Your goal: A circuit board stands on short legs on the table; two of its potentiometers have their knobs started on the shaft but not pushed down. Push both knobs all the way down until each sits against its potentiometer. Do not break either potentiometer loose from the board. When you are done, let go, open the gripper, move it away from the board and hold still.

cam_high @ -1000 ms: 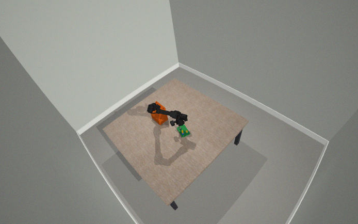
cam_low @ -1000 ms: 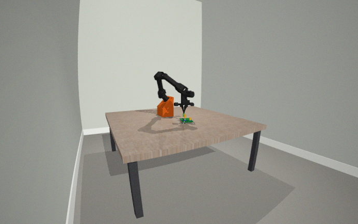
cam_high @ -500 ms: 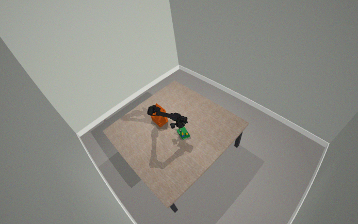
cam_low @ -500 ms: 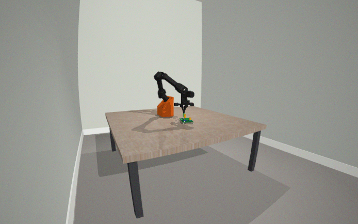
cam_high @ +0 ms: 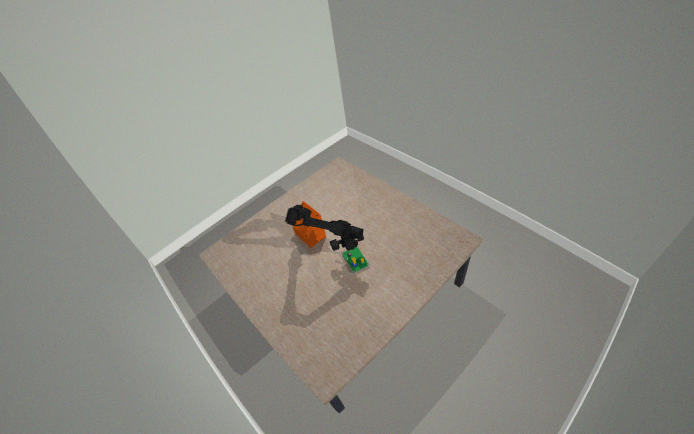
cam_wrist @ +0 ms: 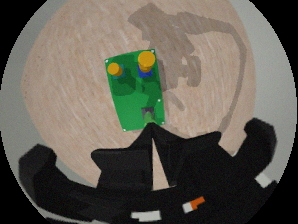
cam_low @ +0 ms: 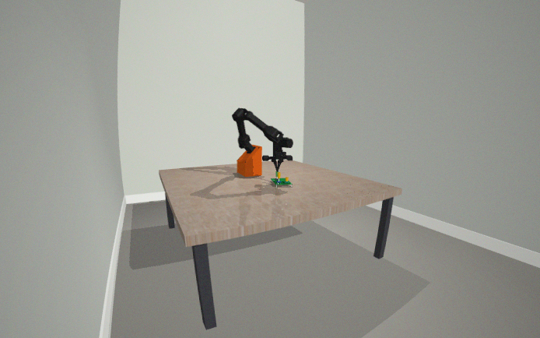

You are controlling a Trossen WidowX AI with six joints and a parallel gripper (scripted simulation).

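The knob lies 7 cm ahead of my gripper tip, 4 cm to the right of it and 1 cm below it.
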